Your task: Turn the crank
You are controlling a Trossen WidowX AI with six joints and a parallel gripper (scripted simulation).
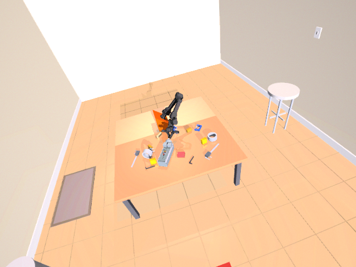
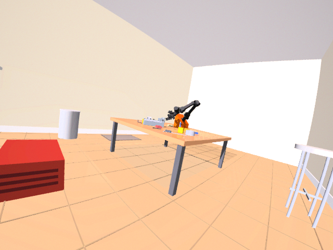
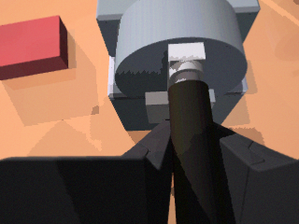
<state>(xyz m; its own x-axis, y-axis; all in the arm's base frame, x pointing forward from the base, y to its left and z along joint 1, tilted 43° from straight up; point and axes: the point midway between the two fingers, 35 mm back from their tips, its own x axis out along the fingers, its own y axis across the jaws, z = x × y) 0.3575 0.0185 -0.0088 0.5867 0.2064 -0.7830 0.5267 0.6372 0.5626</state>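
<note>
The dark crank handle is 20 mm above my gripper tip, 10 mm to the left of it and 10 mm behind it. Round my gripper tip: red pointer: 180 mm ahead, 100 mm to the right, 10 mm below; red block: 180 mm ahead, 80 mm below, 70 mm to the left.
</note>
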